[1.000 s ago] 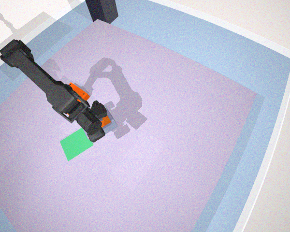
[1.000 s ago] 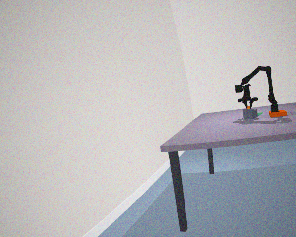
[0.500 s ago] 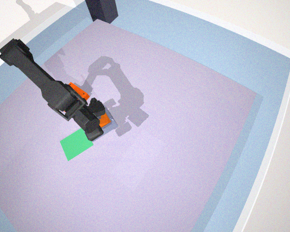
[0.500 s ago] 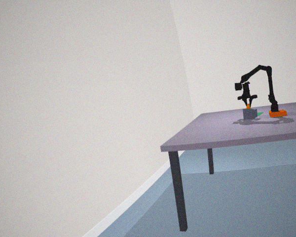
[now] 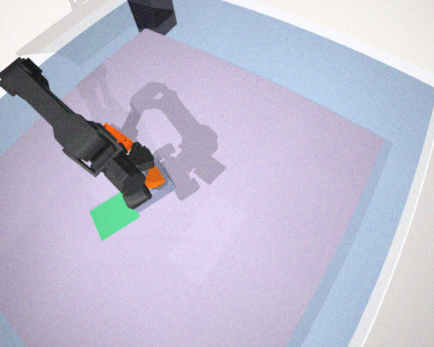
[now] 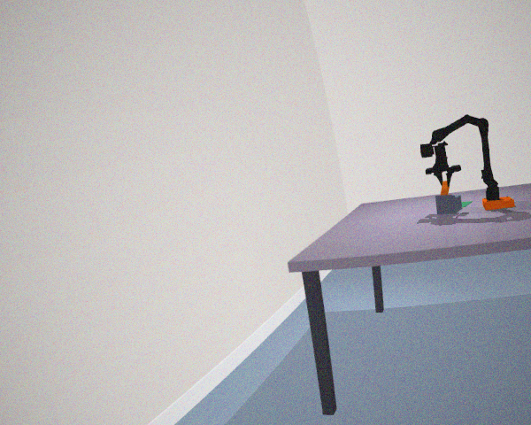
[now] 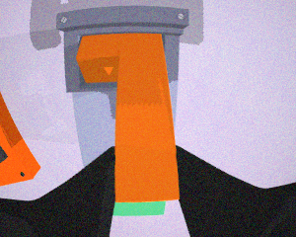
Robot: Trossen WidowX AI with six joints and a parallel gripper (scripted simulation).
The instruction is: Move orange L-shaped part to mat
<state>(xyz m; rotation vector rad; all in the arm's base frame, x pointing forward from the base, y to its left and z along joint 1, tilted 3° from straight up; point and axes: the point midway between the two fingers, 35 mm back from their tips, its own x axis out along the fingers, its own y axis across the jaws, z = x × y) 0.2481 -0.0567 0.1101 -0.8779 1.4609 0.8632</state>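
Right now my gripper tip is 8 cm past the green mat, 12 cm to the left of it and 13 cm above it.
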